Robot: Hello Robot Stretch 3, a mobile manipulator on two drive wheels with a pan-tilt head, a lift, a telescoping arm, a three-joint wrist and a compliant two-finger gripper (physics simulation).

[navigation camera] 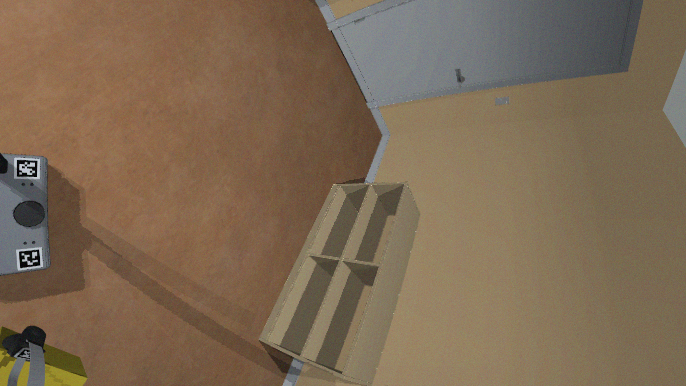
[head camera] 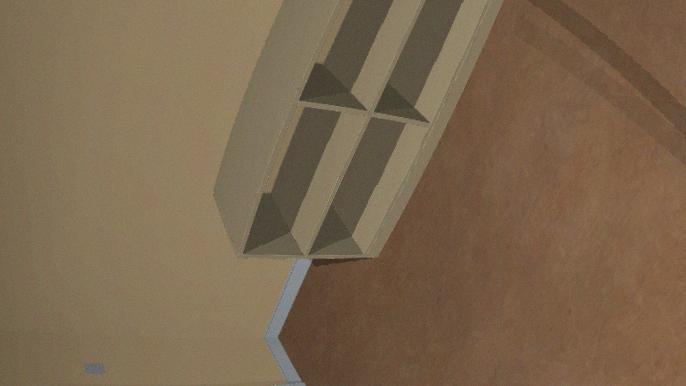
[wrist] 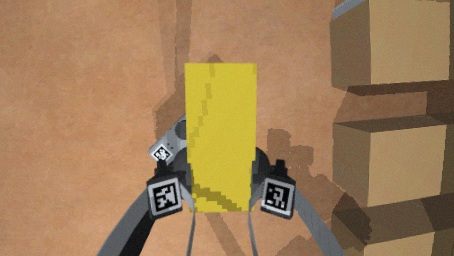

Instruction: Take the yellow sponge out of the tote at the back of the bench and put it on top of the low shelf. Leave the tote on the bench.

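Pixels of known places: gripper, fingertip midpoint: (navigation camera: pixel 5 362) (wrist: pixel 221 164); robot's base, link origin: (navigation camera: pixel 29 211).
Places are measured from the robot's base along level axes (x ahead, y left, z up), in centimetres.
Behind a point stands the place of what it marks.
Note:
The yellow sponge (navigation camera: pixel 42 367) (wrist: pixel 221 125) @(z 84.6, x 0.6, y -15.9 cm) is an upright-looking yellow block in the wrist view, held between the two dark fingertips. My gripper (wrist: pixel 221 164) @(z 81.2, x -2.1, y -13.4 cm) is shut on it, with a fingertip against each side. In the navigation camera view the sponge and part of the gripper show at the lower left corner, over the floor and apart from the shelf. The low shelf (head camera: pixel 246 107) @(z 61.1, x 169.0, y -40.4 cm) (navigation camera: pixel 396 295) @(z 61.1, x 155.2, y -59.6 cm) is a beige unit with open compartments, standing against the wall. Its top board shows bare where it is in view. The tote and the bench top do not show in these views.
Beige boxes (wrist: pixel 407 40) @(z 27.1, x -29.8, y -79.4 cm) (wrist: pixel 406 165) @(z 27.0, x -66.2, y -51.8 cm) stand on the floor at the right of the wrist view. The robot's grey base (navigation camera: pixel 15 235) @(z 16.0, x -3.1, y -6.0 cm) (wrist: pixel 172 142) @(z 16.0, x 0.3, y 6.8 cm) shows beside the sponge. A grey door (navigation camera: pixel 480 50) @(z 110.6, x 208.6, y 110.6 cm) is in the wall beyond the shelf's far end.

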